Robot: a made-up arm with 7 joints.
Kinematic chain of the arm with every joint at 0, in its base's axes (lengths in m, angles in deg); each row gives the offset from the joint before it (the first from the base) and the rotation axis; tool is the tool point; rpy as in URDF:
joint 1: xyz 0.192 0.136 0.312 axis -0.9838 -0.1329 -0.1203
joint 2: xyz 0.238 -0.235 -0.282 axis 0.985 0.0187 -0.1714
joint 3: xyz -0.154 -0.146 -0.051 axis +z
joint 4: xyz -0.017 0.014 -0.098 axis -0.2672 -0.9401 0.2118
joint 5: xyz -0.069 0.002 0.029 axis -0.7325 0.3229 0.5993
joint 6: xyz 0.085 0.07 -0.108 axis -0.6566 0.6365 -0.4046
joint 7: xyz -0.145 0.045 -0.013 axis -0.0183 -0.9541 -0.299
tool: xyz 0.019 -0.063 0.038 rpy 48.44 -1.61 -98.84
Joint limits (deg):
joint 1: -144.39..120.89
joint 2: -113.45..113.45
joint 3: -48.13..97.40
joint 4: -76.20..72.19
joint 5: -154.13..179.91
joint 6: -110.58..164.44
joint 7: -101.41..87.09
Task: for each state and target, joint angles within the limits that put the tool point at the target. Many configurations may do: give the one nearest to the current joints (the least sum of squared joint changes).
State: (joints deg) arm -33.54 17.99 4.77 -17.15 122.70 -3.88 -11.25
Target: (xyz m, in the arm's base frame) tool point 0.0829 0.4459 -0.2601
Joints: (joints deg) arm -67.91 24.42 11.95 -6.17 102.39 -15.96 -25.93
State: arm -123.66 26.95 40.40 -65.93 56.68 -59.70 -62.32
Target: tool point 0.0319 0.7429 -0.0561
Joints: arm -106.81 14.06 61.15 -60.71 72.31 -58.44 -59.50
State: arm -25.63 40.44 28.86 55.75 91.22 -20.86 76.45
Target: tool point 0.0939 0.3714 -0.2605
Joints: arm -34.24 72.77 13.44 52.35 91.80 -8.71 68.04
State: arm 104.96 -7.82 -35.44 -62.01 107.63 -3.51 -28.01
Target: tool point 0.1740 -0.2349 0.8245
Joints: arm 88.16 -11.21 6.34 -70.00 148.11 -23.21 -11.84
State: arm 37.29 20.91 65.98 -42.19 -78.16 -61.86 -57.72
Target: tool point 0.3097 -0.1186 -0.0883
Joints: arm 15.56 31.76 51.84 -43.60 -93.85 -70.44 -64.74
